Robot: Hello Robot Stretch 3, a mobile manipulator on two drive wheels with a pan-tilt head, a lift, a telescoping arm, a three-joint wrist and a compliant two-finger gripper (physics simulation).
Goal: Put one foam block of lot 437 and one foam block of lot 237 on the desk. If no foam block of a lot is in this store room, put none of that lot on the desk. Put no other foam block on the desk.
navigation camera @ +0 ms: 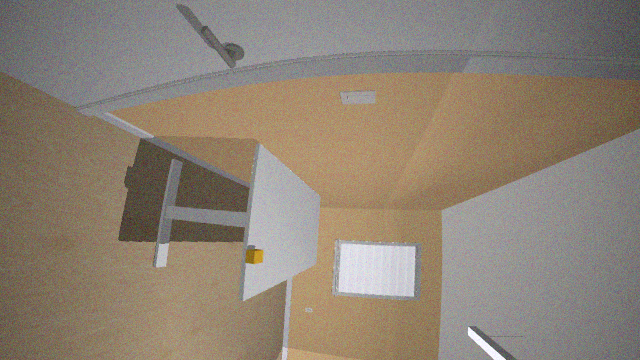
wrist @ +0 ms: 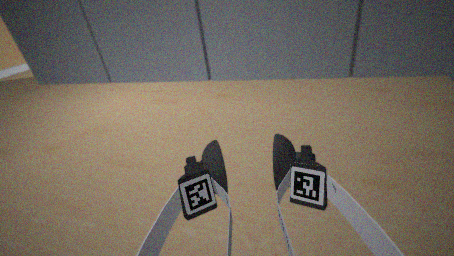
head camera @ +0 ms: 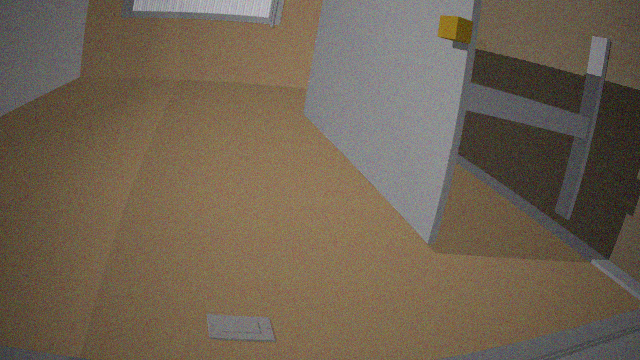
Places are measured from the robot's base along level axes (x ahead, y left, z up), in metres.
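Where they show: gripper, fingertip midpoint: (wrist: 247, 155).
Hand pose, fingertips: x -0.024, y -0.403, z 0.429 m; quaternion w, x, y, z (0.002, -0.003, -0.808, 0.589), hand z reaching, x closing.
Note:
After its pixels a point has its place.
A yellow foam block (head camera: 455, 29) @(x 0.892, y -0.351, z 0.765 m) (navigation camera: 254, 256) @(x 0.889, y -0.350, z 0.764 m) stands on the white desk top (head camera: 390, 100) @(x 1.363, y -0.227, z 0.720 m) (navigation camera: 285, 215) @(x 1.402, y -0.270, z 0.720 m), near its long edge. No lot number can be read on it. The head and navigation views are turned sideways, with the floor to the right and to the left. My gripper (wrist: 247, 155) @(x -0.024, y -0.403, z 0.429 m) shows in the wrist view with its fingers apart and no object between them. It is over the wooden floor, in front of a grey panelled unit, apart from it. The gripper does not show in the head or navigation view. No lot label shows.
The grey unit (wrist: 280, 40) @(x -0.320, y -1.779, z 0.251 m) has dark seams and spans the top of the wrist view. The desk's T-shaped leg (head camera: 592, 95) (navigation camera: 165, 215) stands on the floor. A grey door with a handle (navigation camera: 215, 45) @(x 0.428, y 0.324, z 0.927 m), a wall switch (head camera: 241, 328) @(x 0.769, y 0.281, z 1.218 m) (navigation camera: 358, 97) @(x 0.769, y 0.281, z 1.222 m) and a window (navigation camera: 377, 270) @(x 3.330, y -1.530, z 1.442 m) also show.

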